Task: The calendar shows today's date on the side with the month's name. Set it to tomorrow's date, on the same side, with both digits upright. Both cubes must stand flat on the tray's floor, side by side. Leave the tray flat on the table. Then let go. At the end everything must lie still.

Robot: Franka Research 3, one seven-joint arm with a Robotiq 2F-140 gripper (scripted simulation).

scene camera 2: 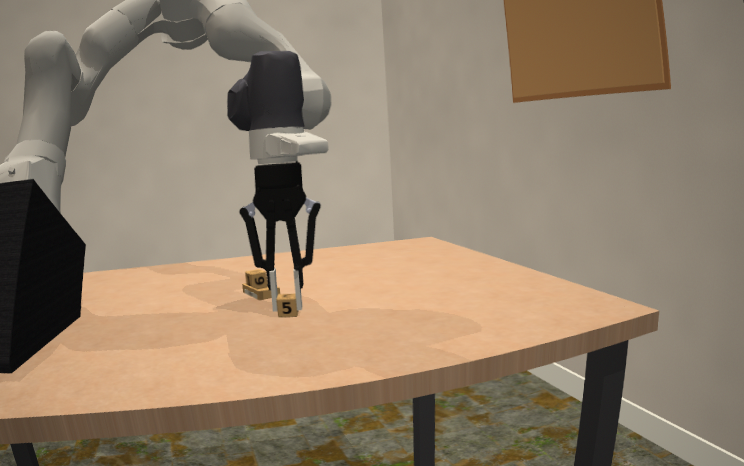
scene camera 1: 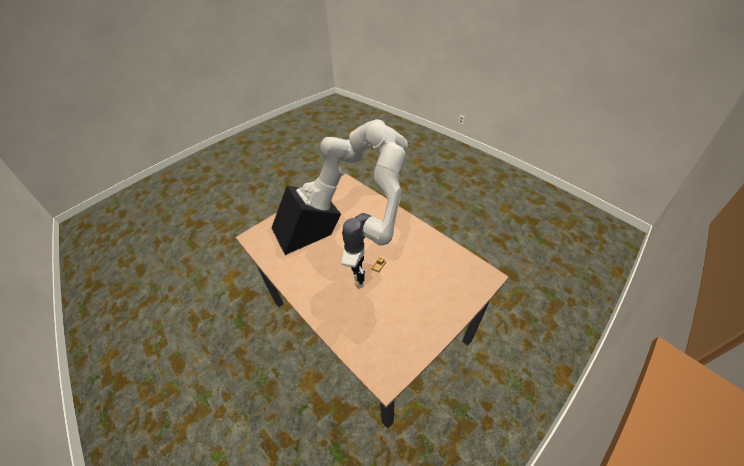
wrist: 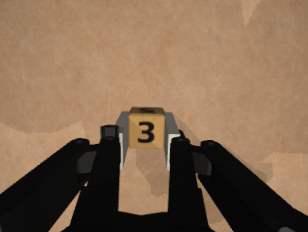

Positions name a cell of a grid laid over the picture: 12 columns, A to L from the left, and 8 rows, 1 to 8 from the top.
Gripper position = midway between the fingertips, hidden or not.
Observation:
In view: my gripper (scene camera 2: E6).
My gripper shows as well in the wrist view (wrist: F5).

